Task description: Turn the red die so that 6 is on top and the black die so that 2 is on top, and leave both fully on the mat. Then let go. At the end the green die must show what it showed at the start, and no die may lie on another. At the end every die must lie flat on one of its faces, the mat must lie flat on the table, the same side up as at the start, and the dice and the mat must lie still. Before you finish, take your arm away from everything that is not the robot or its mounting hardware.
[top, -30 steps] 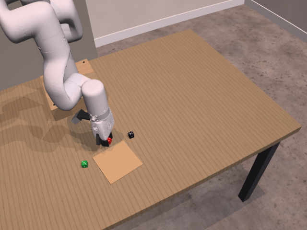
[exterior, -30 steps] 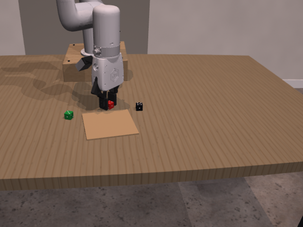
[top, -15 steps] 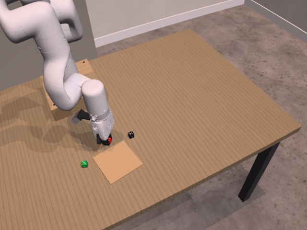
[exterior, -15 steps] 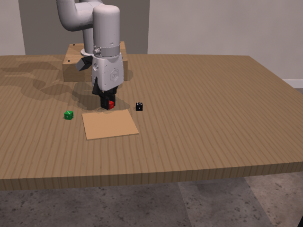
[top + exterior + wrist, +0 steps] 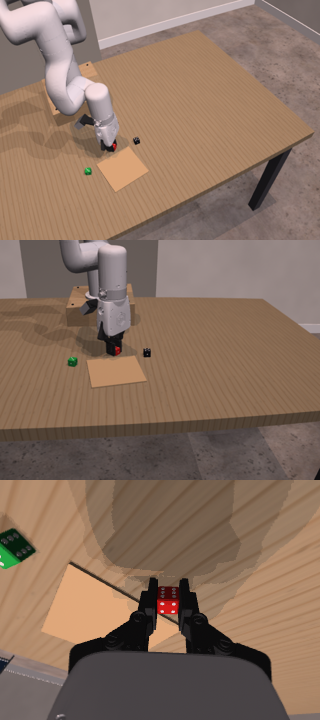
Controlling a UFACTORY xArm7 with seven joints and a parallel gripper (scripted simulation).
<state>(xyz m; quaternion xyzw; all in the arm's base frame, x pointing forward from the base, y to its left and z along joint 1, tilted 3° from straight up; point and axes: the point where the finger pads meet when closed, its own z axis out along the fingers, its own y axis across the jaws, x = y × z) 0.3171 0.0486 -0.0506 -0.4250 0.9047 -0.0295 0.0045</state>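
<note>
Right now the red die is 1 cm below my hand. The rest, counted from my hand: tan mat: 10 cm ahead, 2 cm below; then green die: 7 cm ahead, 11 cm to the right, 1 cm below; then black die: 2 cm ahead, 10 cm to the left, 1 cm below.
</note>
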